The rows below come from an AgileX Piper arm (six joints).
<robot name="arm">
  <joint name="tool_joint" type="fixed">
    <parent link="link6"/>
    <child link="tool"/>
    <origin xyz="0 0 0" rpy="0 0 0"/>
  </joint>
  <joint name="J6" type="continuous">
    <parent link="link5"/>
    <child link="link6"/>
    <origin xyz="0 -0.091 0" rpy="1.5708 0 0"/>
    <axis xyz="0 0 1"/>
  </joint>
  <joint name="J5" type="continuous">
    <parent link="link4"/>
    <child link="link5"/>
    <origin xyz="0 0 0" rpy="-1.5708 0 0"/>
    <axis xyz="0 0 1"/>
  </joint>
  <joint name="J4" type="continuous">
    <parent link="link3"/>
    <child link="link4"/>
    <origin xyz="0.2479 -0.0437 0" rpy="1.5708 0 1.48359"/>
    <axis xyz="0 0 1"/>
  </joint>
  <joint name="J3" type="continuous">
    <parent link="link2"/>
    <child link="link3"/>
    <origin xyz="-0.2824 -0.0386 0" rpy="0 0 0"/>
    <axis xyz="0 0 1"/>
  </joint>
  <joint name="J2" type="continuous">
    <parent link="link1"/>
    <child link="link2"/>
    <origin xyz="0 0 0" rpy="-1.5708 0 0"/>
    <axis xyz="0 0 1"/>
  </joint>
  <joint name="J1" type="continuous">
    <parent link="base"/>
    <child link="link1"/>
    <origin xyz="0 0 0.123" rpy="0 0 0"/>
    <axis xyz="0 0 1"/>
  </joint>
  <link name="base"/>
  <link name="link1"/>
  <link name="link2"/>
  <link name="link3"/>
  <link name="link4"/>
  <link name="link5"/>
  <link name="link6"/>
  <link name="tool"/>
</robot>
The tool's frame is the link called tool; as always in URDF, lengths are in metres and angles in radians. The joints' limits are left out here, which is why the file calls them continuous.
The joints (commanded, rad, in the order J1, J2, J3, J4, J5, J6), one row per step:
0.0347 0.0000 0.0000 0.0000 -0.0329 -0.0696
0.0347 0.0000 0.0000 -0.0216 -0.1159 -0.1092
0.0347 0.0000 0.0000 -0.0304 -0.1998 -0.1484
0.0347 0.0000 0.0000 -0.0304 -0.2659 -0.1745
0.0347 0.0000 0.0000 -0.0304 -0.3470 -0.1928
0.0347 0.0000 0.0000 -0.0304 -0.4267 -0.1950
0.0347 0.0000 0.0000 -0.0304 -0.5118 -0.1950
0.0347 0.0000 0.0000 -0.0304 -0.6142 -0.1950
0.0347 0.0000 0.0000 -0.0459 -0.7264 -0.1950
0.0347 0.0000 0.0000 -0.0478 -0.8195 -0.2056
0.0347 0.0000 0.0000 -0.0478 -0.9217 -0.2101
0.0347 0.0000 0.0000 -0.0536 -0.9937 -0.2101
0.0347 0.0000 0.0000 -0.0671 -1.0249 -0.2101
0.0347 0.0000 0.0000 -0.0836 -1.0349 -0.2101
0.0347 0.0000 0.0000 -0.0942 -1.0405 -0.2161
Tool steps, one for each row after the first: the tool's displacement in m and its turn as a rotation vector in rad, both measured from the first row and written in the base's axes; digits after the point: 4 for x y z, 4 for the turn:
-0.0012 0.0002 0.0074 -0.0578 -0.0851 -0.0074
-0.0031 0.0004 0.0148 -0.1018 -0.1706 -0.0161
-0.0050 0.0006 0.0206 -0.1245 -0.2375 -0.0238
-0.0078 0.0007 0.0274 -0.1384 -0.3191 -0.0317
-0.0111 0.0008 0.0338 -0.1366 -0.3988 -0.0360
-0.0152 0.0008 0.0404 -0.1321 -0.4838 -0.0399
-0.0209 0.0009 0.0478 -0.1265 -0.5860 -0.0446
-0.0279 0.0018 0.0552 -0.1353 -0.6990 -0.0456
-0.0343 0.0020 0.0607 -0.1409 -0.7924 -0.0538
-0.0419 0.0020 0.0660 -0.1380 -0.8945 -0.0605
-0.0476 0.0024 0.0693 -0.1385 -0.9668 -0.0612
-0.0502 0.0035 0.0705 -0.1491 -0.9989 -0.0569
-0.0510 0.0048 0.0708 -0.1640 -1.0100 -0.0503
-0.0515 0.0056 0.0710 -0.1788 -1.0165 -0.0496

